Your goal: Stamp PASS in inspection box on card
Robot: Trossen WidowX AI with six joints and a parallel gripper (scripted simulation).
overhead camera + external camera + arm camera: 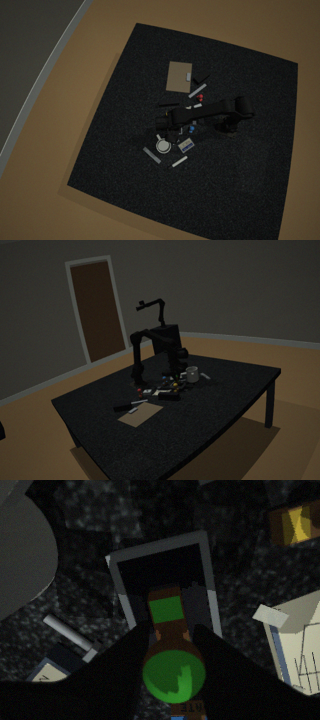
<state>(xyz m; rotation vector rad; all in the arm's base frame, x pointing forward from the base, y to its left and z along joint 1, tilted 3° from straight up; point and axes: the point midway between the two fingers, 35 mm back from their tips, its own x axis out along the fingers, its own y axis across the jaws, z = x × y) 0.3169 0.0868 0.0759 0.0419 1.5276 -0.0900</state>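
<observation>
Now: gripper tip 1 cm above the PASS stamp. Round my gripper tip: yellow-knob stamp: 5 cm ahead, 8 cm to the right, 2 cm below; ink pad: 4 cm below; blue-knob stamp: 10 cm behind, 2 cm to the right, 2 cm below.
</observation>
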